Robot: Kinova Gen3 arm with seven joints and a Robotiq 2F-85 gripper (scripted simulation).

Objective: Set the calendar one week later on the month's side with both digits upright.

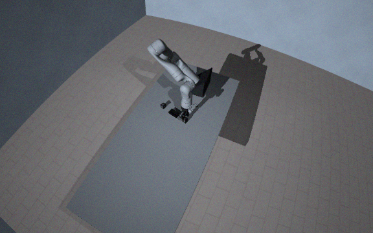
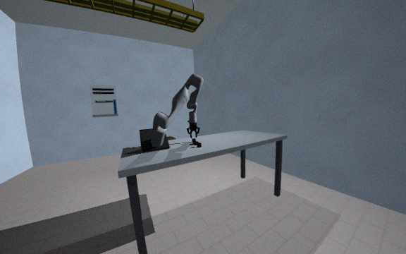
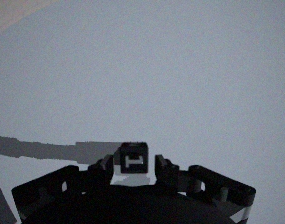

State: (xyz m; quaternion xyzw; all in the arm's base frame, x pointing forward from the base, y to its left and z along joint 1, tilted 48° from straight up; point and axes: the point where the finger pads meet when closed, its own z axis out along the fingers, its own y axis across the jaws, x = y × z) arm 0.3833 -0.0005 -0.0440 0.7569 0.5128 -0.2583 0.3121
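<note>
Right now the dark calendar tray is 4 cm behind my hand, 10 cm to the right of it and 5 cm below it.
</note>
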